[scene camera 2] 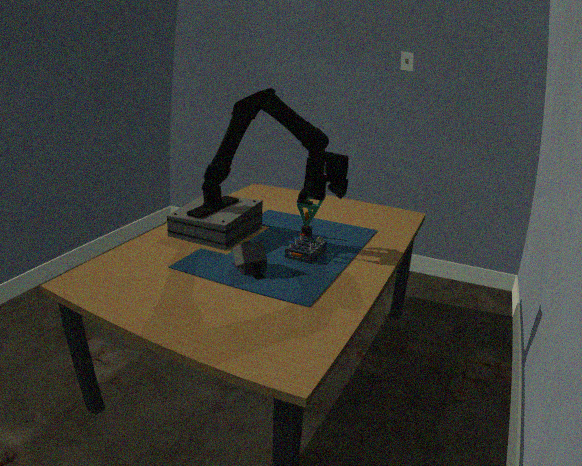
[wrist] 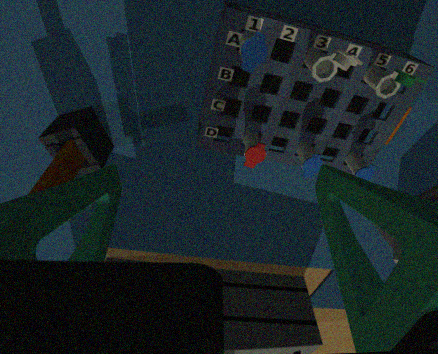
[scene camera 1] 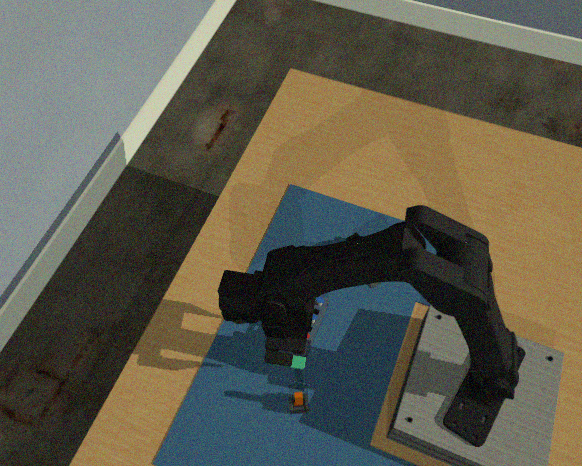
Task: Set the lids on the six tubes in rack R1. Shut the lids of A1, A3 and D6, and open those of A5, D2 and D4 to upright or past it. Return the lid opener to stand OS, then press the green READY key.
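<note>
Rack R1 (wrist: 212, 60) (scene camera 2: 306, 254) stands on the blue mat, partly hidden by the arm in scene camera 1. In the wrist view, A1 has a blue lid (wrist: 254, 51), and D2 a red lid (wrist: 255, 155); D4 (wrist: 312, 166) and D6 (wrist: 365, 173) have blue ones. These look flat over their tubes. A3's white lid (wrist: 346, 60) and A5's green lid (wrist: 411, 79) stand off open round mouths. The lid opener's orange handle (scene camera 1: 298, 398) (wrist: 61, 164) rises from its dark stand (scene camera 1: 299, 409) (wrist: 95, 134). My gripper (wrist: 218, 176) is open and empty above the mat, left finger near the handle in view.
A grey tilted box (scene camera 2: 250, 255) stands on the blue mat (scene camera 1: 200, 425) (scene camera 2: 310, 292). The arm's grey base block (scene camera 1: 530, 420) (scene camera 2: 200, 229) stands beside the mat on the wooden table (scene camera 2: 200, 330). The green READY key cannot be made out.
</note>
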